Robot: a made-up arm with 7 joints.
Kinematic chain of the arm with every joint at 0, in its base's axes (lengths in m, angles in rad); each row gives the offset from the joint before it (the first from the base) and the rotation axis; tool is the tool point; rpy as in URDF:
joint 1: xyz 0 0 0.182 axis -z
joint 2: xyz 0 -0.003 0.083 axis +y
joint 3: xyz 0 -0.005 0.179 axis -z
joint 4: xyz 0 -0.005 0.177 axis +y
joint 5: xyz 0 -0.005 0.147 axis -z
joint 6: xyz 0 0 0.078 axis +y
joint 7: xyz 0 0 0.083 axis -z
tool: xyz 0 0 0 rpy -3.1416 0 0
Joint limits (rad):
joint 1: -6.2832..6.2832
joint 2: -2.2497..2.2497
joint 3: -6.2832..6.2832
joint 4: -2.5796..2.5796
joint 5: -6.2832..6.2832
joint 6: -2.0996..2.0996
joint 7: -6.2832..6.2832
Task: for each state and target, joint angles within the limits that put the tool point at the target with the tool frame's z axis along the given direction. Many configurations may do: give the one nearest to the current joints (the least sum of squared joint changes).
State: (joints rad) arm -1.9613 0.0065 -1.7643 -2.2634 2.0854 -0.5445 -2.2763
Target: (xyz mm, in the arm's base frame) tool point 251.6 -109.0 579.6 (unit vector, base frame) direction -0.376 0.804 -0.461
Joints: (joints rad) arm -1.6589 -0.0704 -1.3246 -1.9154 2.3208 -1.2813 -2.2763
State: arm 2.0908 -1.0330 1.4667 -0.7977 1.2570 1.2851 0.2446
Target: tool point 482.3 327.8 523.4 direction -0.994 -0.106 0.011
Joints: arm 2.3568 -1.1471 2.1140 -0.3147 1.7824 0.6698 0.2446
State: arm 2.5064 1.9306 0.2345 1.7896 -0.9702 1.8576 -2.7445
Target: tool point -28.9 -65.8 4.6 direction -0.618 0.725 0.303
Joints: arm 2.3574 2.2325 0.2280 2.3845 -1.7234 1.7683 -2.7445
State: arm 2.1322 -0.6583 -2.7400 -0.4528 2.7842 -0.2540 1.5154
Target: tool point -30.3 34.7 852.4 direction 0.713 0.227 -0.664
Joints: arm 2.6413 -0.4055 -2.9281 -0.8214 2.9988 0.4266 1.5154
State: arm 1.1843 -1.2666 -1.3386 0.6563 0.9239 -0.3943 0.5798
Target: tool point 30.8 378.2 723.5 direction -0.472 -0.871 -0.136
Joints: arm 1.1946 -0.7665 -0.8951 0.7435 1.4436 -0.8712 0.5798
